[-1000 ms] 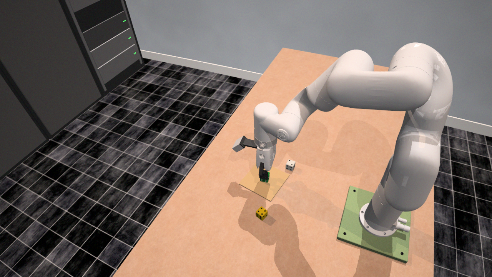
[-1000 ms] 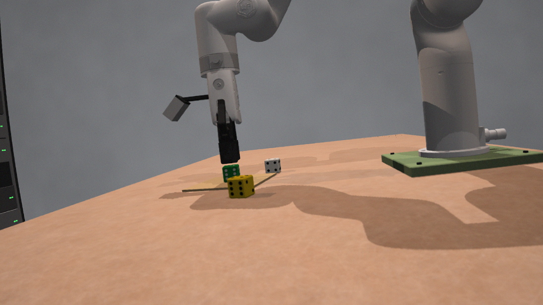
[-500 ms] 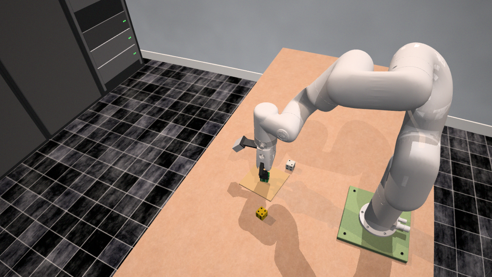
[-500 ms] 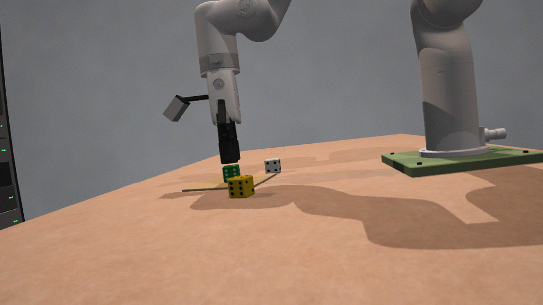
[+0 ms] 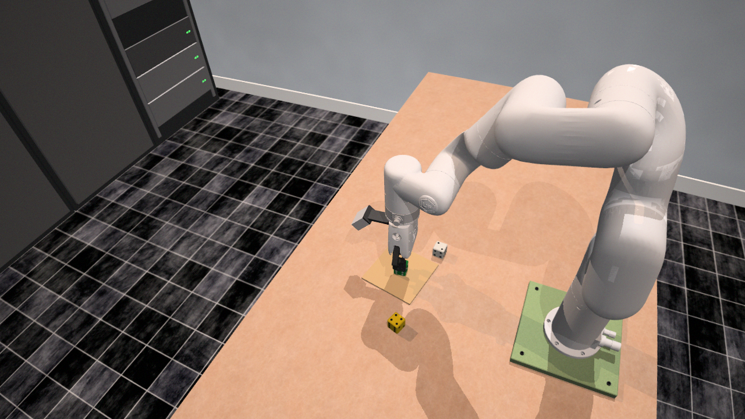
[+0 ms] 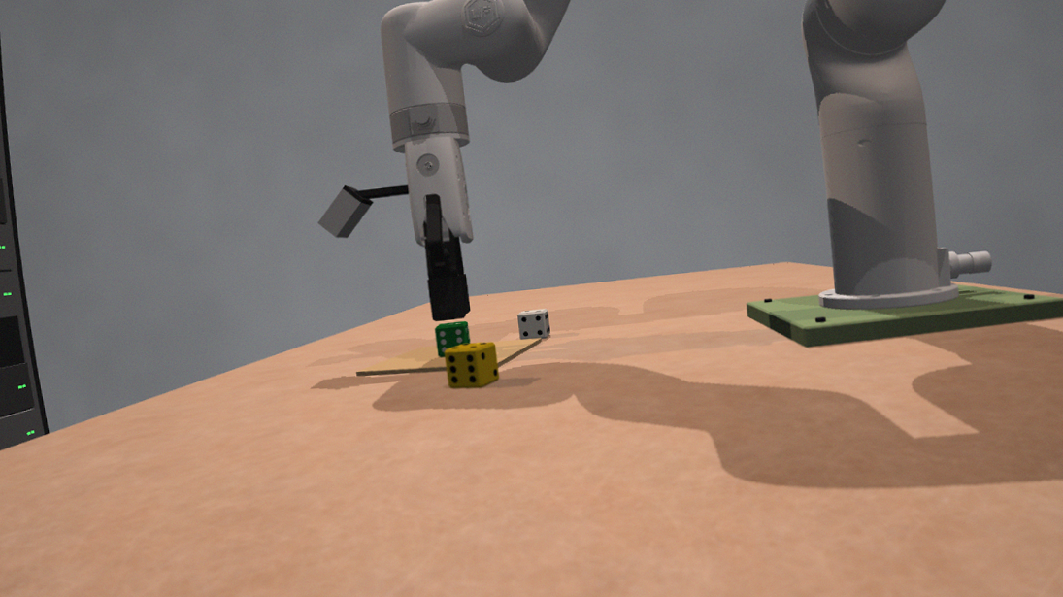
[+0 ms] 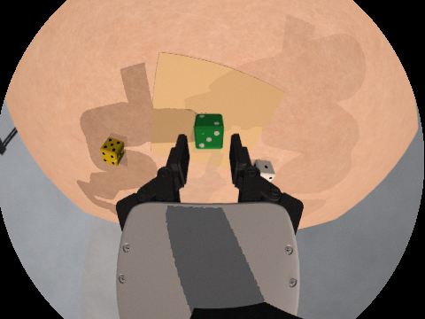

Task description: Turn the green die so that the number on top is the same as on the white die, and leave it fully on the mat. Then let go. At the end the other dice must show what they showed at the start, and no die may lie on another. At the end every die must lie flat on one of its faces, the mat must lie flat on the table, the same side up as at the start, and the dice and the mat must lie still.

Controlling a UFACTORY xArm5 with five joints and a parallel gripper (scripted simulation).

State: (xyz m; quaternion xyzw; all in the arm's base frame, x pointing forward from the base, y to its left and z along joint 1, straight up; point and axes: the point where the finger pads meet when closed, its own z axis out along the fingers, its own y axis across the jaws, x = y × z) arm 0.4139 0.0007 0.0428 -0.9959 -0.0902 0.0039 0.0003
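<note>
The green die is 4 cm below my hand. The rest, counted from my hand: tan mat 6 cm below; white die 10 cm to the right, 6 cm behind, 4 cm below; yellow die 14 cm to the left, 5 cm behind, 4 cm below.
</note>
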